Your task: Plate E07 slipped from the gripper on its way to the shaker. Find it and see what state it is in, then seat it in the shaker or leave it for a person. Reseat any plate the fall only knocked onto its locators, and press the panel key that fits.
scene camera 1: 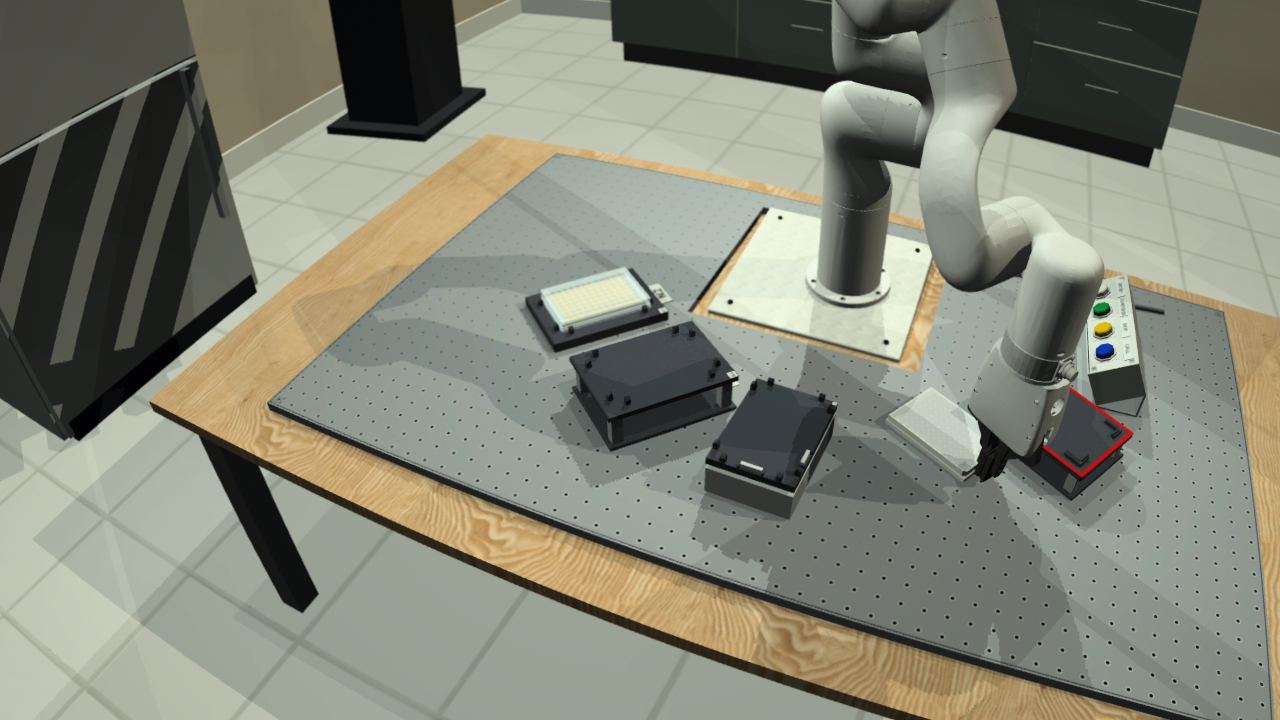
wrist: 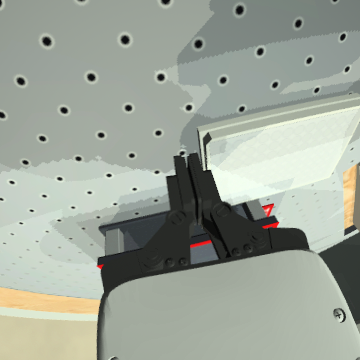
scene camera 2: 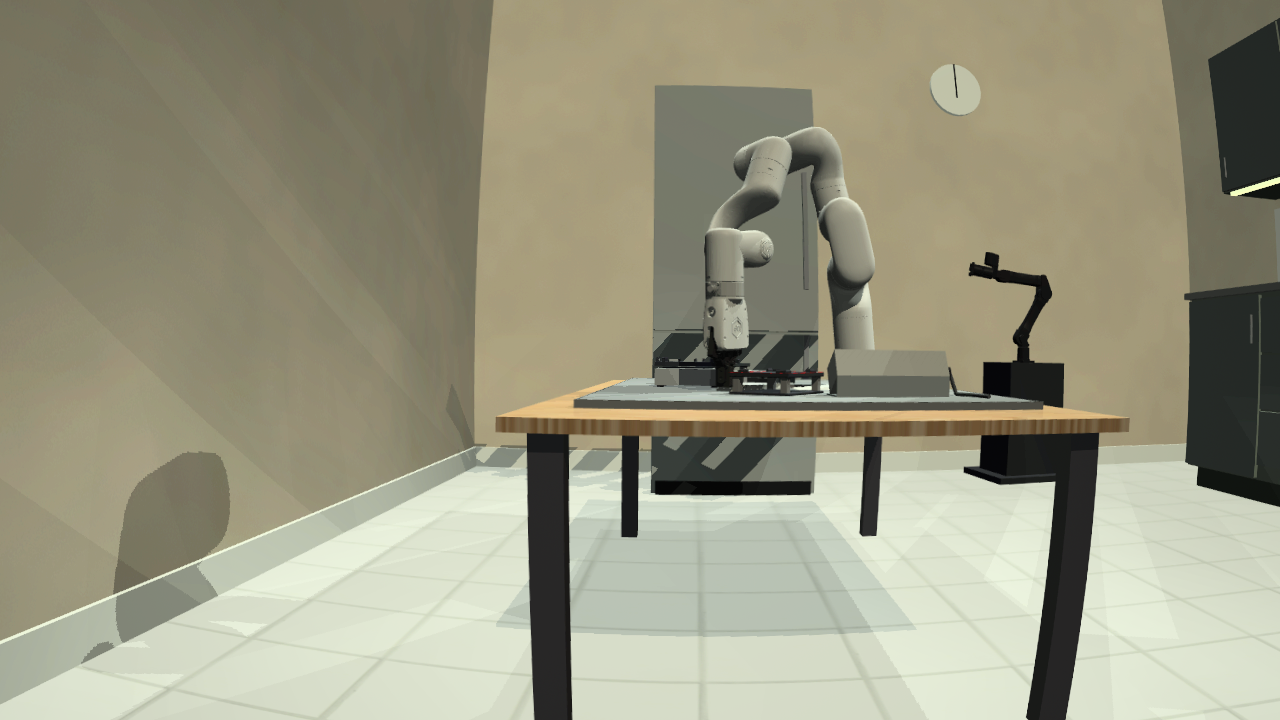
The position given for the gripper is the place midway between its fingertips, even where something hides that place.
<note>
The gripper (scene camera 1: pixel 986 473) is shut, with nothing in its grasp. Also in view: a white lidded plate (scene camera 1: pixel 950 436). Further things: a button box (scene camera 1: pixel 1117 384) and a grey shaker station (scene camera 1: pixel 766 455).
The white lidded plate also shows in the wrist view (wrist: pixel 254 155). The gripper shows as well in scene camera 2 (scene camera 2: pixel 724 386). The button box shows as well in scene camera 2 (scene camera 2: pixel 851 373).
</note>
